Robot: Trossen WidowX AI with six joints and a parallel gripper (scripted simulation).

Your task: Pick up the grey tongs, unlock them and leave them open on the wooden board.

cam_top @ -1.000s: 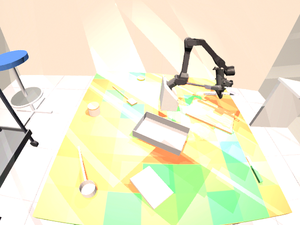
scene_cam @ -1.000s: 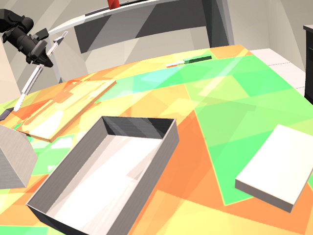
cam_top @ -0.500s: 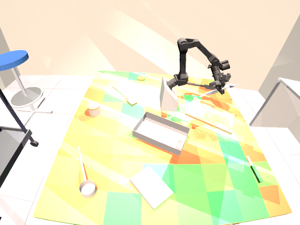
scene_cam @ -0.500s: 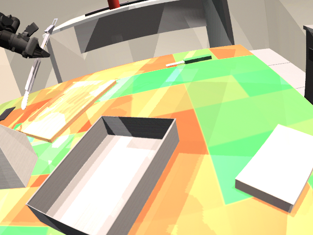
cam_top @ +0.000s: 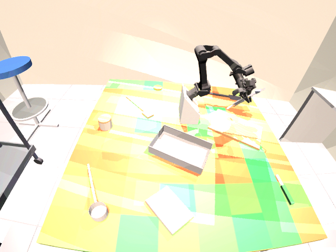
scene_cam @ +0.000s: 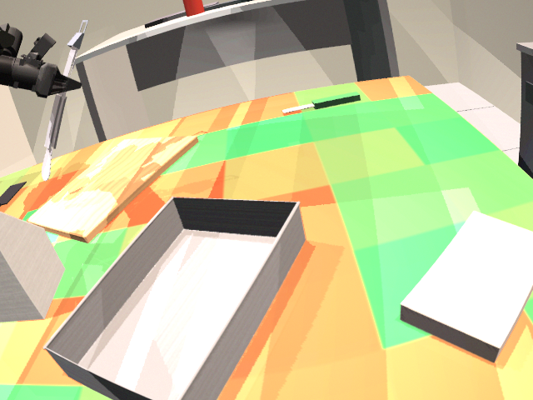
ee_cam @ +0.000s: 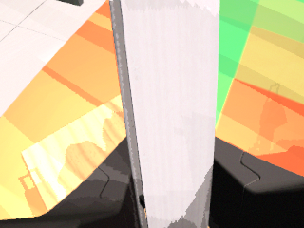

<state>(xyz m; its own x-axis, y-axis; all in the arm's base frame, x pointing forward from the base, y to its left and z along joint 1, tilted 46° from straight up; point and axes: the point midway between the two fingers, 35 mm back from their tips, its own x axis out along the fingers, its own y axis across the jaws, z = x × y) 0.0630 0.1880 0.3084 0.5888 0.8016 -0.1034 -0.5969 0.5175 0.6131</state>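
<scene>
The wooden board is 22 cm below my gripper tip and 1 cm to the right of it. Round my gripper tip: grey roasting tin 39 cm to the right, 25 cm ahead, 20 cm below; then dark spatula 41 cm behind, 22 cm below, 1 cm to the right; then white slab 59 cm ahead, 42 cm to the right, 21 cm below.
</scene>
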